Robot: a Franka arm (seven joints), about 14 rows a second.
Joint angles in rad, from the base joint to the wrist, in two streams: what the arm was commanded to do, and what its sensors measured. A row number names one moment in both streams.
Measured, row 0:
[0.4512, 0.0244, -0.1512, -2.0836, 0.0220, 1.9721, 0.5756]
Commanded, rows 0 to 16:
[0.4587, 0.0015, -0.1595, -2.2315, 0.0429, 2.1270, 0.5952]
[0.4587, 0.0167, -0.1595, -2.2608, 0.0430, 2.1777, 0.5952]
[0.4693, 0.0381, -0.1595, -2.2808, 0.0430, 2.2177, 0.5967]
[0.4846, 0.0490, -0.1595, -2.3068, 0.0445, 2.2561, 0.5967]
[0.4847, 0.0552, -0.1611, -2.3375, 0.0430, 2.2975, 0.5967]
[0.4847, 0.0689, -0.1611, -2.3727, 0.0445, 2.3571, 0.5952]
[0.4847, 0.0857, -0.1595, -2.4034, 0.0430, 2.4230, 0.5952]
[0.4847, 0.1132, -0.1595, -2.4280, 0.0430, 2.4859, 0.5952]
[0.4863, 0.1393, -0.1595, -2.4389, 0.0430, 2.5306, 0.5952]
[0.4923, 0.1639, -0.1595, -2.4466, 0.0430, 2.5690, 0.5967]
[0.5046, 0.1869, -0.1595, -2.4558, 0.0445, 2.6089, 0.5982]
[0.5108, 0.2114, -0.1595, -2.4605, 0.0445, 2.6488, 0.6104]
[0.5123, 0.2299, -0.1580, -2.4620, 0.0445, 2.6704, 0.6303]
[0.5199, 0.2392, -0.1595, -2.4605, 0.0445, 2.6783, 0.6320]
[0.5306, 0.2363, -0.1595, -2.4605, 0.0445, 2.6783, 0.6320]
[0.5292, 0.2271, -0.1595, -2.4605, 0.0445, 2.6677, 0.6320]
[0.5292, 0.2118, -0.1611, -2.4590, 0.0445, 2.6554, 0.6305]
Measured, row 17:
[0.5121, 0.2409, -0.1514, -2.4594, 0.0298, 2.6654, 0.6121]
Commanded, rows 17 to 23:
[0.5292, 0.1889, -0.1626, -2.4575, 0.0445, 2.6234, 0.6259]
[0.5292, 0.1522, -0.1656, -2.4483, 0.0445, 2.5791, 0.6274]
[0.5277, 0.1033, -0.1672, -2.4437, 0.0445, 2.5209, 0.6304]
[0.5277, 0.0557, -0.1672, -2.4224, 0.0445, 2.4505, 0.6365]
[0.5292, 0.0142, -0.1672, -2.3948, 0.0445, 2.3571, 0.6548]
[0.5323, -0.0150, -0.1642, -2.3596, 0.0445, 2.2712, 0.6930]
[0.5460, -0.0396, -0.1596, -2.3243, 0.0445, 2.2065, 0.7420]
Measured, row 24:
[0.5145, 0.0367, -0.1559, -2.3686, 0.0316, 2.3291, 0.6609]
